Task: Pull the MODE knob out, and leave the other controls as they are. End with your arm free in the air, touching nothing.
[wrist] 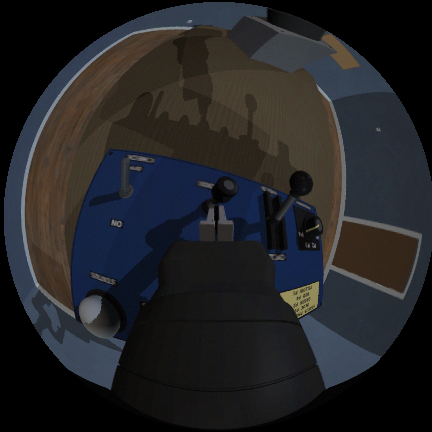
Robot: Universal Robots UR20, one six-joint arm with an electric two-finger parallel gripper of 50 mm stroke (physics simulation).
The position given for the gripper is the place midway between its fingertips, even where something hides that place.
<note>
In view: the gripper (216, 214) and a ball-topped lever (300, 182).
</note>
